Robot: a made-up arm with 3 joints. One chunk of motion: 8 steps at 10 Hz.
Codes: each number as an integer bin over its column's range. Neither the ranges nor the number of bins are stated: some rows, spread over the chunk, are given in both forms.
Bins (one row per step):
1: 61 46 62
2: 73 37 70
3: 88 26 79
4: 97 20 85
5: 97 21 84
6: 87 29 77
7: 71 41 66
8: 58 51 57
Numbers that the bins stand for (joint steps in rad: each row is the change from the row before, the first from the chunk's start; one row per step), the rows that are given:
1: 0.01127 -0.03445 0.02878
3: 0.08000 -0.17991 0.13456
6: 0.07745 -0.15809 0.12211
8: 0.00364 0.00191 -0.00233
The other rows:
2: 0.04182 -0.09991 0.07856
4: 0.10291 -0.22355 0.17189
5: 0.10291 -0.21627 0.16567
7: 0.03673 -0.07082 0.05367

